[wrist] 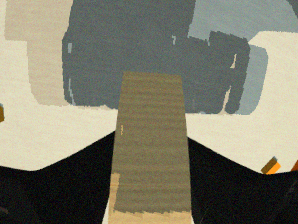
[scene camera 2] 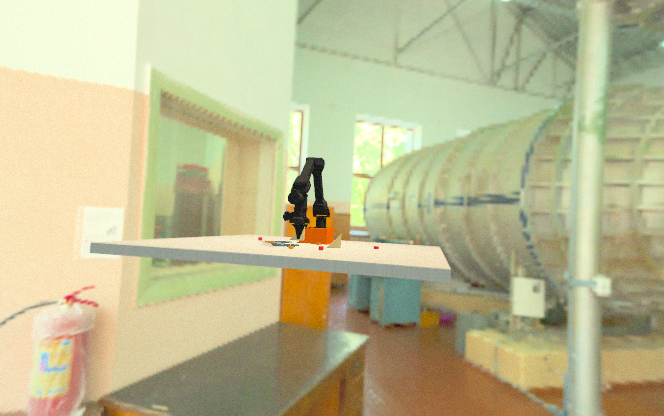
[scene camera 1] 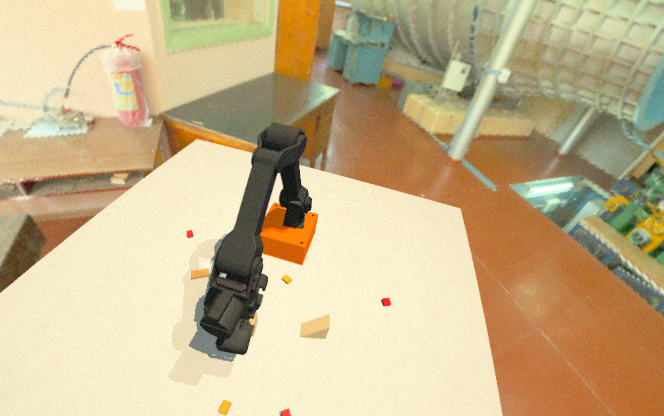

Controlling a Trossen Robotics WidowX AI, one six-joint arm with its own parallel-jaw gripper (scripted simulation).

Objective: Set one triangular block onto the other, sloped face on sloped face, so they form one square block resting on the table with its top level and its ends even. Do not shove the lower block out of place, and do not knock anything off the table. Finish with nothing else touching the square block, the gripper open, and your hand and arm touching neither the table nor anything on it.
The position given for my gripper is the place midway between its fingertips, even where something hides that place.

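Observation:
I can see my gripper (scene camera 1: 246, 326) here, and the same gripper is visible in the wrist view (wrist: 148, 138). What it holds is a tan triangular block (wrist: 150, 168).

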